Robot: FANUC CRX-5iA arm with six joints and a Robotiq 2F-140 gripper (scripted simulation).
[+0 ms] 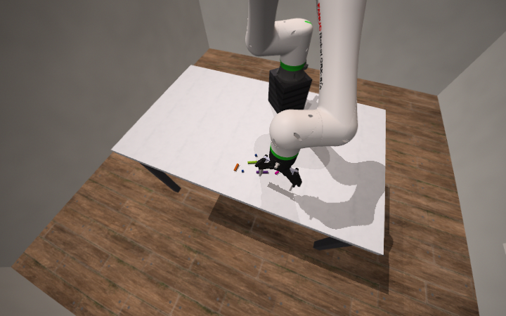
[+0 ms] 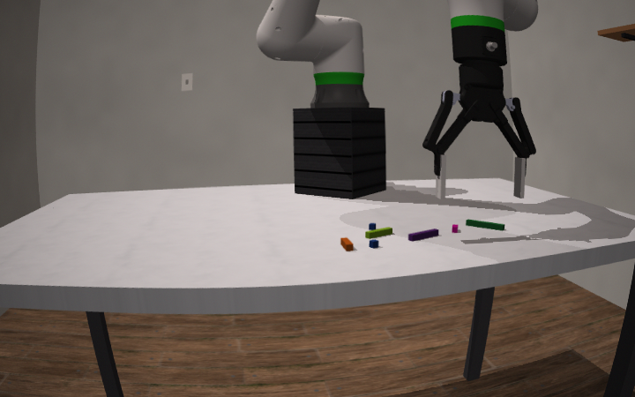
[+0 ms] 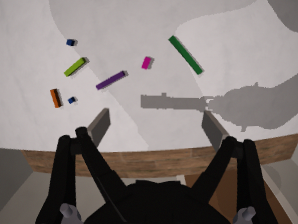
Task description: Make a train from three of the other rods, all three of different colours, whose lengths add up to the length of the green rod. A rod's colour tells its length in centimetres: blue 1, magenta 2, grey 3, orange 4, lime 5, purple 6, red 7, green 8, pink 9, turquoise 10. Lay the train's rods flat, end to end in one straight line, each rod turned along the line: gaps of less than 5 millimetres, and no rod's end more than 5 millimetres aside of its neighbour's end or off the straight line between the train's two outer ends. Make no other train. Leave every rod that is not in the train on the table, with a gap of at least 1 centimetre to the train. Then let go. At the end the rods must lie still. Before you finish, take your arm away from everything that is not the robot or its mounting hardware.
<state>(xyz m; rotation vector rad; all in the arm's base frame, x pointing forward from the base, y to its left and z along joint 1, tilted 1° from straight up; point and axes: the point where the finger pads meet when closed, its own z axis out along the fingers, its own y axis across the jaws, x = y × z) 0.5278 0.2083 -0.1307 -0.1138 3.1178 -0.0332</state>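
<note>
The lime rod is 6 cm behind my hand, 16 cm to the right of it and 7 cm below it. Round my hand: magenta rod: 7 cm behind, 3 cm to the right, 7 cm below; then green rod: 9 cm behind, 4 cm to the left, 7 cm below; then purple rod: 3 cm behind, 9 cm to the right, 7 cm below.
</note>
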